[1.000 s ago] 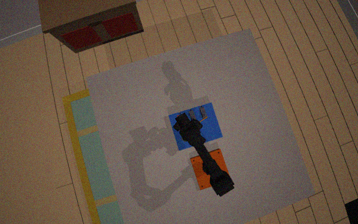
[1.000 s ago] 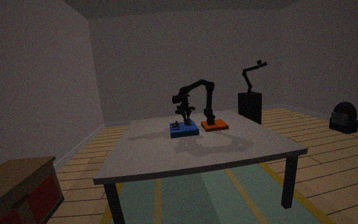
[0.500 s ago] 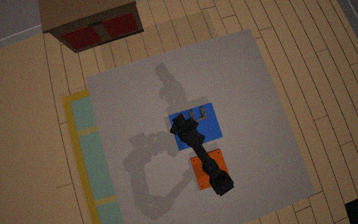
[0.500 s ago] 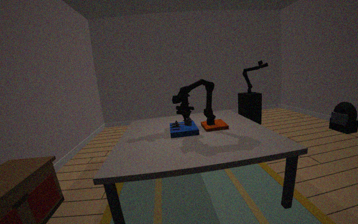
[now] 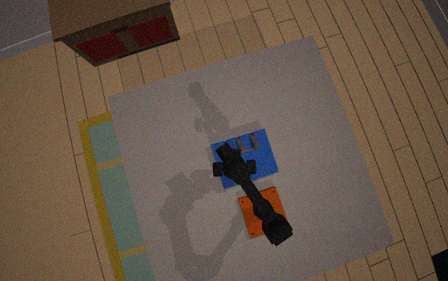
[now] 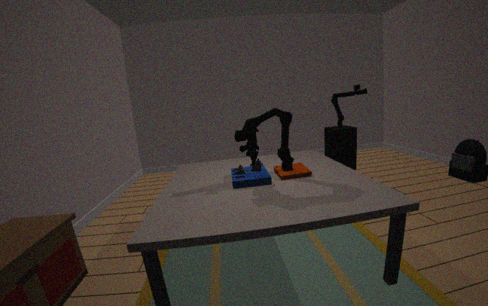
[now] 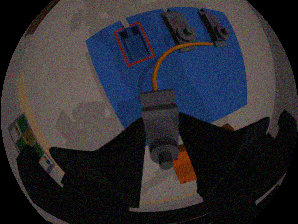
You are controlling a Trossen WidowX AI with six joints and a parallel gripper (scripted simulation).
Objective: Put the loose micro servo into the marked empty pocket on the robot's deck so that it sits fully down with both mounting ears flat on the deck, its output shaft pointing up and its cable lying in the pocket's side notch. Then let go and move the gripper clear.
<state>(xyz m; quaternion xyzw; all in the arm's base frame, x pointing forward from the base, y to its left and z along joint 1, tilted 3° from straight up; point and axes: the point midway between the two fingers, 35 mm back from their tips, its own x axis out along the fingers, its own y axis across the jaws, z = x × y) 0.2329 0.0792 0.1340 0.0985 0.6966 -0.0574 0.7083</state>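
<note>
Right now my gripper tip is 10 cm above the blue deck, 8 cm to the left of it and 1 cm past it.
</note>
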